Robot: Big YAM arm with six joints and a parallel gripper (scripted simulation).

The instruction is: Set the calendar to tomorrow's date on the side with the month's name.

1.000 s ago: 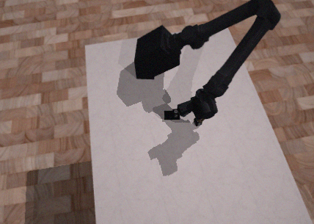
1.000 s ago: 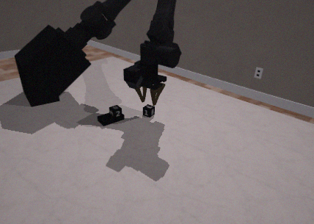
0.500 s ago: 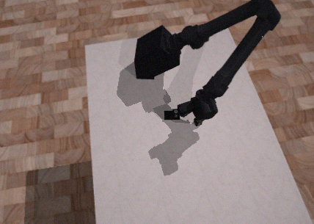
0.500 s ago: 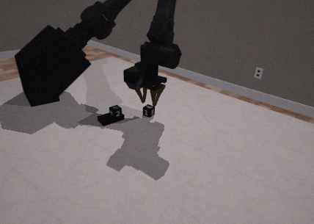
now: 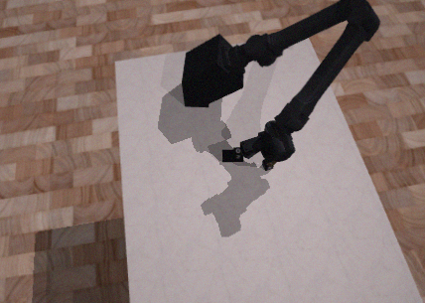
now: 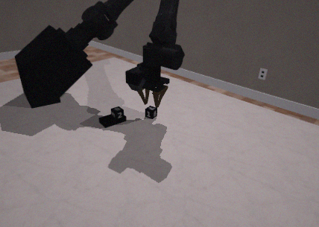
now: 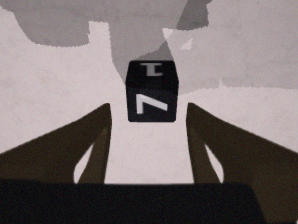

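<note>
Right now the black digit cube is 3 cm below my hand. Also, from my hand: black tray: 6 cm behind, 12 cm to the right, 4 cm below.
</note>
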